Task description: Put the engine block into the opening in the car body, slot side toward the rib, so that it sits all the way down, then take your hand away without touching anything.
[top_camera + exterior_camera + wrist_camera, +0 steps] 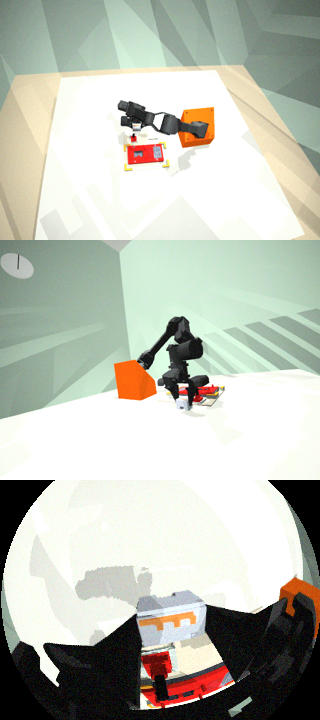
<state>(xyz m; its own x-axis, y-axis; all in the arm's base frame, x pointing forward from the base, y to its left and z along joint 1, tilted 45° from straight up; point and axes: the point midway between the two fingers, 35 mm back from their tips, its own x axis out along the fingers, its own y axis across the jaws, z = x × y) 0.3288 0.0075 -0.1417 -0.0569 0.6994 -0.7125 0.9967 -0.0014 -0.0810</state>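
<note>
The black post is 3 cm ahead of my gripper tip, 7 cm to the left of it and 2 cm above it. Round my gripper tip: engine block right at my gripper tip.
</note>
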